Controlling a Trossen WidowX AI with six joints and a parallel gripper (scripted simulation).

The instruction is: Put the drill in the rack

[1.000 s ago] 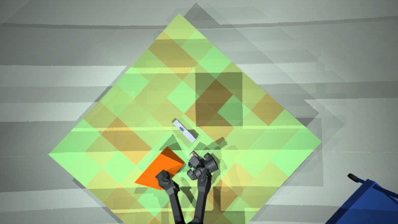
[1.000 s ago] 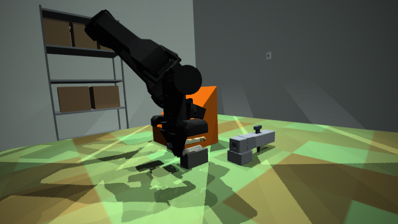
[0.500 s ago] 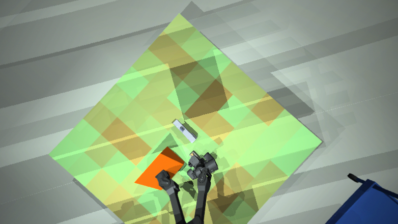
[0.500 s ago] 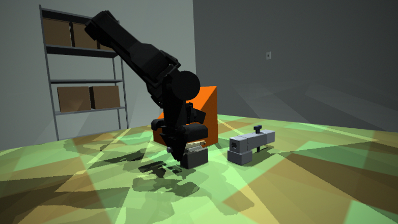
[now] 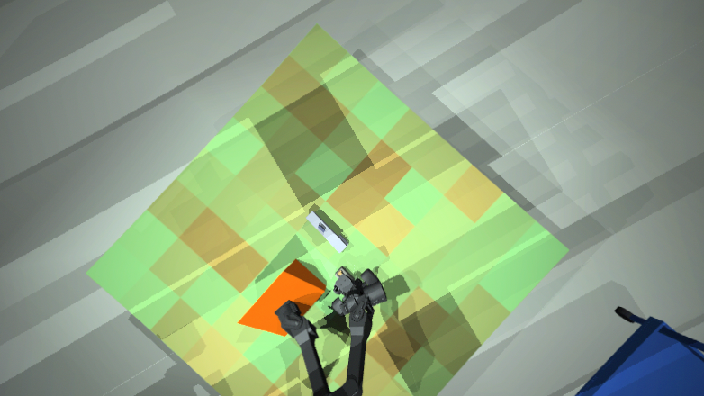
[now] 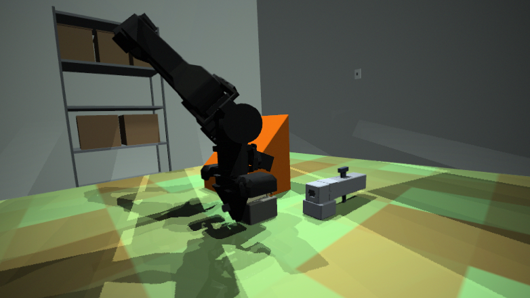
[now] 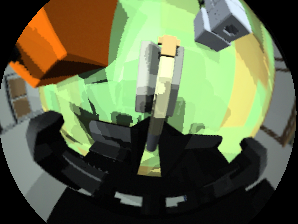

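Right now the drill is 40 mm to the left of my gripper tip and 30 mm above it. The rest, counted from my gripper tip: dark rack 10 mm behind, 60 mm to the left, 10 mm above; then dark key 50 mm ahead, 250 mm to the left, 40 mm above.
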